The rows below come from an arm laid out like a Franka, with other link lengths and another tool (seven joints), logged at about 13 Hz.
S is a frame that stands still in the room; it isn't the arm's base.
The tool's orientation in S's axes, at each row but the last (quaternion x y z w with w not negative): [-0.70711 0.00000 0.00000 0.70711]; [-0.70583 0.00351 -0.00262 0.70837]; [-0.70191 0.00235 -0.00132 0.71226]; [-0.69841 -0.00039 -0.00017 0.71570]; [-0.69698 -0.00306 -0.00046 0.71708]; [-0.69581 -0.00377 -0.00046 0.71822]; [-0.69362 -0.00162 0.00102 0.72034]
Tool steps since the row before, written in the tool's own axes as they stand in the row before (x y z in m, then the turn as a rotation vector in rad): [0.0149 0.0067 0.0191 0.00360 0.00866 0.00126]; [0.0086 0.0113 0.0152 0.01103 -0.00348 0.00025]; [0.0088 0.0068 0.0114 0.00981 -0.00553 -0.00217]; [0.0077 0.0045 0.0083 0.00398 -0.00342 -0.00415]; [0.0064 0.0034 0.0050 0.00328 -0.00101 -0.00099]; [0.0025 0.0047 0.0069 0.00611 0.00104 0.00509]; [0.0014 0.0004 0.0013 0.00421 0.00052 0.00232]
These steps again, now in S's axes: [0.0149 0.0191 -0.0067 0.00360 0.00126 -0.00866]; [0.0087 0.0152 -0.0113 0.01104 0.00014 0.00347]; [0.0088 0.0115 -0.0066 0.00981 -0.00230 0.00548]; [0.0077 0.0084 -0.0043 0.00398 -0.00423 0.00332]; [0.0064 0.0051 -0.0032 0.00328 -0.00101 0.00100]; [0.0025 0.0071 -0.0045 0.00609 0.00515 -0.00084]; [0.0014 0.0013 -0.0003 0.00420 0.00235 -0.00043]
